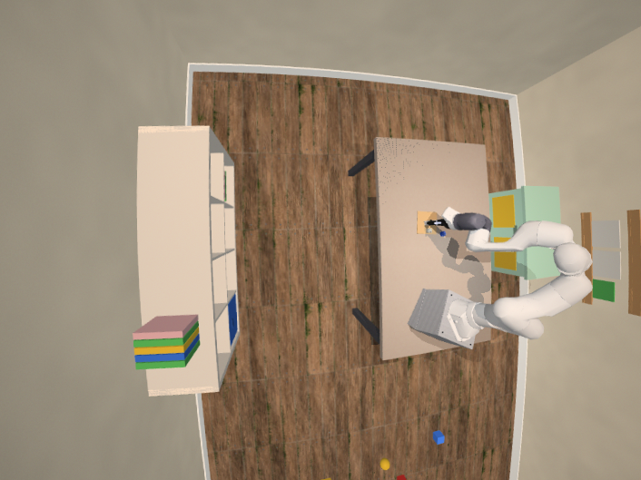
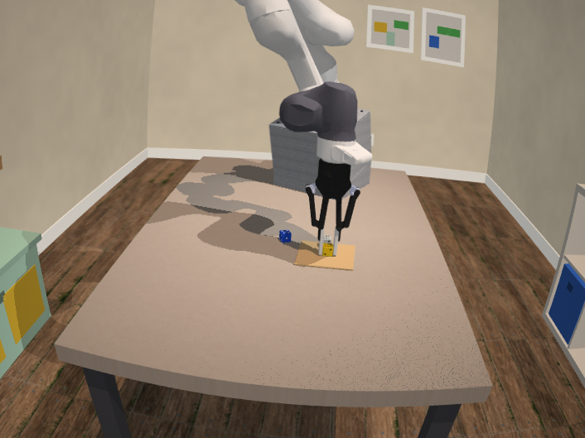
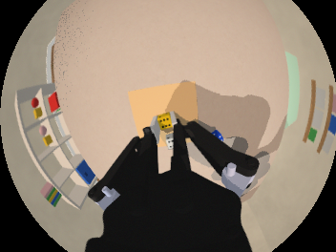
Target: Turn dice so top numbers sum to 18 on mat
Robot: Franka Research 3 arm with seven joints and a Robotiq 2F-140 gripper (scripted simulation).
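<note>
My hand is 2 cm above the yellow die. From my hand the other things lie so: blue die: 9 cm behind, 9 cm to the right, 3 cm below; then white die: 5 cm behind, 2 cm below; then mat: 4 cm below.
</note>
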